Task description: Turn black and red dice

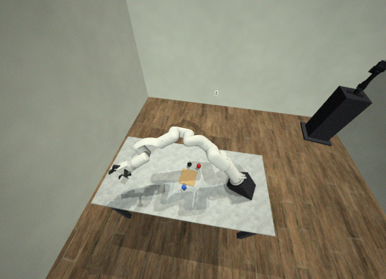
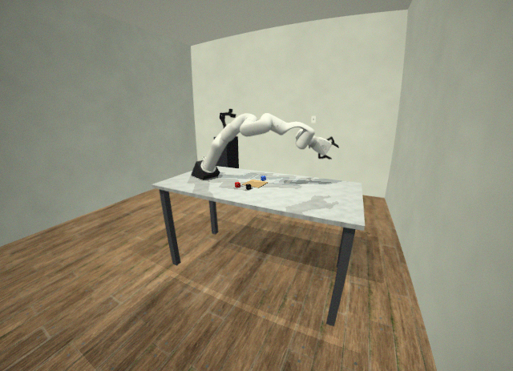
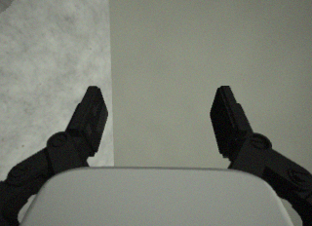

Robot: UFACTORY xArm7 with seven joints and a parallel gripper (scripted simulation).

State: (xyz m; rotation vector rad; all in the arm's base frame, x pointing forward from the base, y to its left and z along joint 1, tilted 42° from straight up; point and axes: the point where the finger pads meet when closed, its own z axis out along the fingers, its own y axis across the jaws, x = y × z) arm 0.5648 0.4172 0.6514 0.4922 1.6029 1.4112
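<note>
Now: the black die 45 cm behind my hand, 37 cm to the right of it and 23 cm below it. The rest, counted from my hand: blue die: 48 cm behind, 23 cm below, 15 cm to the right; then red die: 54 cm behind, 38 cm to the right, 23 cm below; then tan mat: 48 cm behind, 25 cm to the right, 24 cm below.
</note>
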